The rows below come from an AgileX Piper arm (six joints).
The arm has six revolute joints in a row. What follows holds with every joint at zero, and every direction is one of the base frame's. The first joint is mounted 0.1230 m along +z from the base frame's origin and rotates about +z. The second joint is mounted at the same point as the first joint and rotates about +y. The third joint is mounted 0.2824 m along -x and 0.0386 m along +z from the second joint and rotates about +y. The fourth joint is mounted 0.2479 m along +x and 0.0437 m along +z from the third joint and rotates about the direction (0.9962, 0, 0.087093). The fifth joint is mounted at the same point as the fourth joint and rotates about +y. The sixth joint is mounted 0.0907 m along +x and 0.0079 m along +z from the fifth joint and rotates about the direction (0.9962, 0, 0.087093). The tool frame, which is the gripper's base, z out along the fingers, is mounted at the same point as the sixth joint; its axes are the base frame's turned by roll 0.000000, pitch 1.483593 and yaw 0.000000 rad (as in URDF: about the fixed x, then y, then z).
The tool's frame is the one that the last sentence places.
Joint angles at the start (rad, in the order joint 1, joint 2, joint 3, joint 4, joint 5, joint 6):
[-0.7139 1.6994 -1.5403 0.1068 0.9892 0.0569]
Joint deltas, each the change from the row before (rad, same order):
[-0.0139 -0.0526 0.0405 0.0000 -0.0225 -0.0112]
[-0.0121 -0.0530 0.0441 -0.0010 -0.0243 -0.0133]
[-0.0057 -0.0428 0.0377 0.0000 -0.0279 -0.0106]
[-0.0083 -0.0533 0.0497 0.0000 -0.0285 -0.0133]
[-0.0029 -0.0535 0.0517 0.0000 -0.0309 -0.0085]
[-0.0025 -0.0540 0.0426 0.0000 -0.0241 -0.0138]
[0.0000 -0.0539 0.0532 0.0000 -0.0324 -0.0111]
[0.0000 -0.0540 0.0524 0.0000 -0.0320 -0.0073]
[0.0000 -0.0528 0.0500 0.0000 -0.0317 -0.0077]
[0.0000 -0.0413 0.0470 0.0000 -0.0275 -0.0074]
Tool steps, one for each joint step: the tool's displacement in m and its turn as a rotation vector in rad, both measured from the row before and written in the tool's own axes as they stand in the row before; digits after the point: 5 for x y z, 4 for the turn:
[0.00582 -0.00464 -0.01332 0.0044 -0.0363 -0.0003]
[0.00667 -0.00406 -0.01238 0.0053 -0.0347 -0.0045]
[0.00535 -0.00181 -0.00928 0.0019 -0.0336 -0.0063]
[0.00795 -0.00266 -0.01078 0.0041 -0.0330 -0.0069]
[0.00856 -0.00092 -0.01005 0.0015 -0.0330 -0.0064]
[0.00722 -0.00046 -0.01183 0.0010 -0.0357 -0.0128]
[0.00921 -0.00001 -0.00936 0.0006 -0.0331 -0.0112]
[0.00922 0.00003 -0.00929 0.0008 -0.0336 -0.0074]
[0.00882 0.00005 -0.00907 0.0010 -0.0345 -0.0079]
[0.00879 -0.00015 -0.00550 0.0014 -0.0218 -0.0070]

